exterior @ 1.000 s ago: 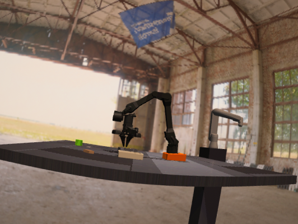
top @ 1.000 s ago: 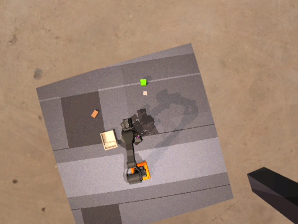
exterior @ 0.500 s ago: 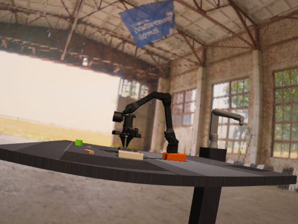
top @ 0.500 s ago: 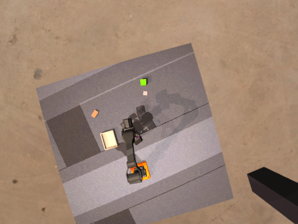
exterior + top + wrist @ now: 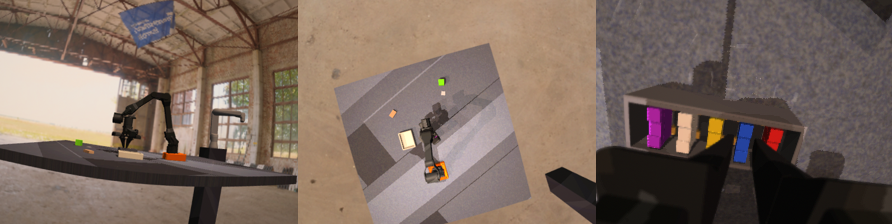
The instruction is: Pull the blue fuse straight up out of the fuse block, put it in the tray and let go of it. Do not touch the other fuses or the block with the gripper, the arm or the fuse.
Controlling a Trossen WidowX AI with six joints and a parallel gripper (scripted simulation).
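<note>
Now: gripper tip 1 cm above the blue fuse. Also, from my gripper tip: tray 1 cm behind, 20 cm to the left, 3 cm below.
</note>
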